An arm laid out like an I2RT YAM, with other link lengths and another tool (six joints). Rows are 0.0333 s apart.
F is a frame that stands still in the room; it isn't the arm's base.
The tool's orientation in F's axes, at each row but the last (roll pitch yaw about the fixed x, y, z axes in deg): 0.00 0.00 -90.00; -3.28 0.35 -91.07; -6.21 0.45 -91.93; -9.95 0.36 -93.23; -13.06 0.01 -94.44; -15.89 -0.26 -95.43; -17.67 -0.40 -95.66; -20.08 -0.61 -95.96; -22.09 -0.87 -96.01; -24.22 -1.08 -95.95; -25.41 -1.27 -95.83; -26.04 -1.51 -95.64; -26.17 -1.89 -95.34
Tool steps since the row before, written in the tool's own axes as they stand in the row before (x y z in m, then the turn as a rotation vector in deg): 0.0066 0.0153 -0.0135 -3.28 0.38 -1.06; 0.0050 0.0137 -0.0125 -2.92 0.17 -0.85; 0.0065 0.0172 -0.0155 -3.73 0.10 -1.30; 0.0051 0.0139 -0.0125 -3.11 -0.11 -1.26; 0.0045 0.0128 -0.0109 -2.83 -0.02 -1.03; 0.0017 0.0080 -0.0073 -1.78 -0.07 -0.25; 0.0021 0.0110 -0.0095 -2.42 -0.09 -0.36; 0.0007 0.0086 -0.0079 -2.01 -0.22 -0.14; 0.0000 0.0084 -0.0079 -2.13 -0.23 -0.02; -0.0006 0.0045 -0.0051 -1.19 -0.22 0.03; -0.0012 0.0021 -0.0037 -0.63 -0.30 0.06; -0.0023 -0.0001 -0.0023 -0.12 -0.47 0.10; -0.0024 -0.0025 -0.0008 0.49 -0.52 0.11
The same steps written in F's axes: 0.0153 -0.0066 -0.0135 0.38 3.28 -1.06; 0.0129 -0.0052 -0.0133 0.18 2.92 -0.84; 0.0152 -0.0069 -0.0173 0.08 3.74 -1.27; 0.0112 -0.0056 -0.0147 -0.15 3.13 -1.20; 0.0096 -0.0053 -0.0135 -0.03 2.84 -1.00; 0.0055 -0.0023 -0.0092 0.03 1.78 -0.23; 0.0073 -0.0029 -0.0124 0.04 2.43 -0.33; 0.0053 -0.0014 -0.0104 -0.04 2.02 -0.08; 0.0048 -0.0007 -0.0105 0.00 2.14 0.04; 0.0021 0.0003 -0.0065 -0.06 1.21 0.10; 0.0004 0.0011 -0.0043 -0.18 0.66 0.17; -0.0009 0.0023 -0.0021 -0.36 0.16 0.29; -0.0024 0.0026 0.0003 -0.46 -0.44 0.34
